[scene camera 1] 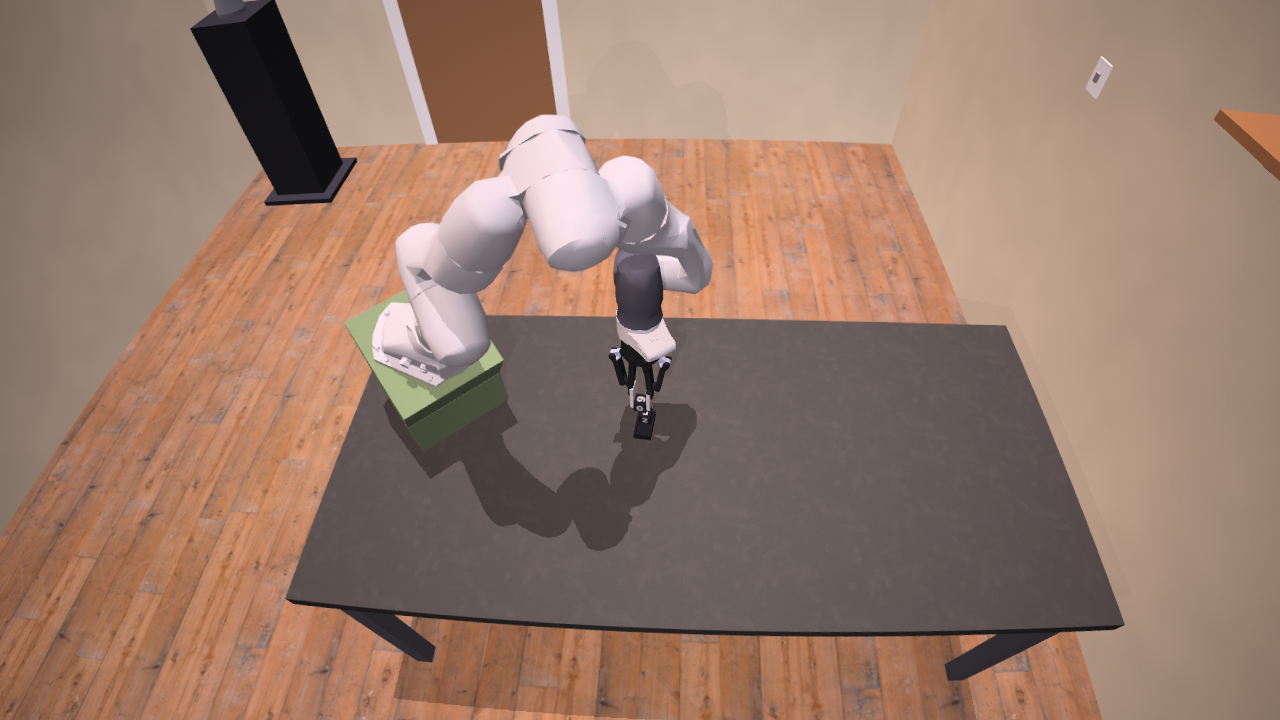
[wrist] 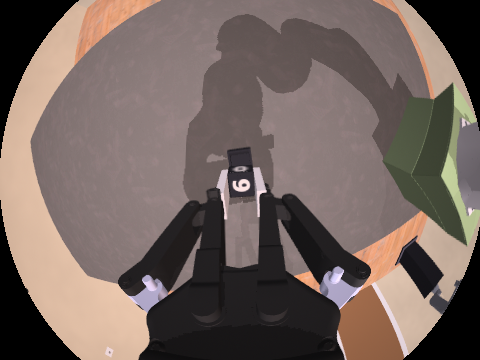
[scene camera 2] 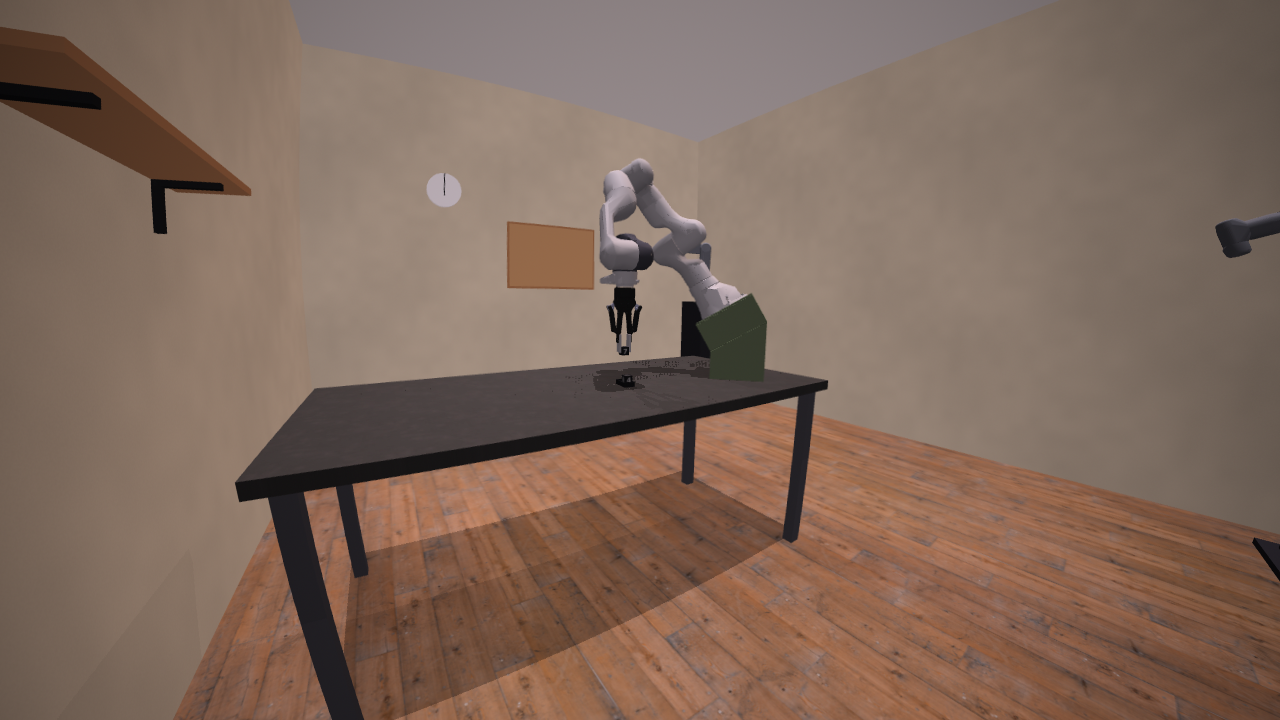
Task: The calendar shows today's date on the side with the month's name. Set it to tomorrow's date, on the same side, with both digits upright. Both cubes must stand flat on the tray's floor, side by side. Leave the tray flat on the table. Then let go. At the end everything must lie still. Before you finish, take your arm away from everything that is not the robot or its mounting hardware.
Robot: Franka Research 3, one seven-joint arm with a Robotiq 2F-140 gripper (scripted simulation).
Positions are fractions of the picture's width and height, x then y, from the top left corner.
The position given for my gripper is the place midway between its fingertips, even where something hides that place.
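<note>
The wrist camera gives me my gripper (wrist: 0.50,0.50), and it's showing me a black cube (wrist: 0.50,0.50) too.
</note>
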